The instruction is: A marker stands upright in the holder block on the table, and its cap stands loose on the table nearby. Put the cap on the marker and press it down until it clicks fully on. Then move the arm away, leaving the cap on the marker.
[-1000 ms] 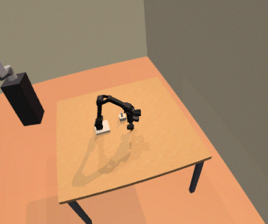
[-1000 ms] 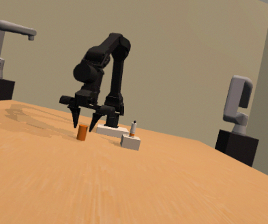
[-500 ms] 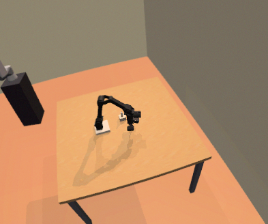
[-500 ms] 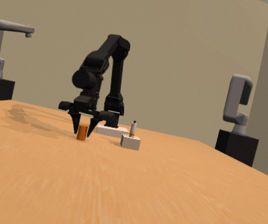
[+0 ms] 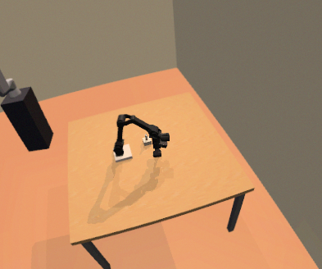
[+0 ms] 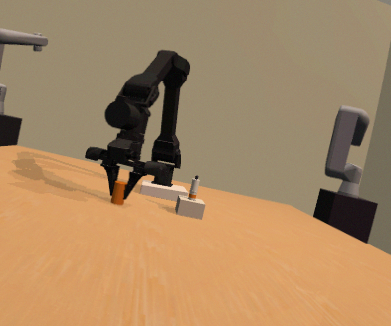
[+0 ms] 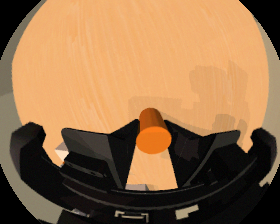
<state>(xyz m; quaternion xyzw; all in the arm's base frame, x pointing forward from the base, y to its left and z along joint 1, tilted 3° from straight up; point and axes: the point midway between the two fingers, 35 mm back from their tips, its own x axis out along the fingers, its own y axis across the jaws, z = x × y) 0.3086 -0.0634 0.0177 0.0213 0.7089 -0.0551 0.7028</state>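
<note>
Right now my gripper tip is 170 mm to the right of the holder block and 80 mm past it. From my gripper tip the other things lie so: orange cap 10 mm above.
</note>
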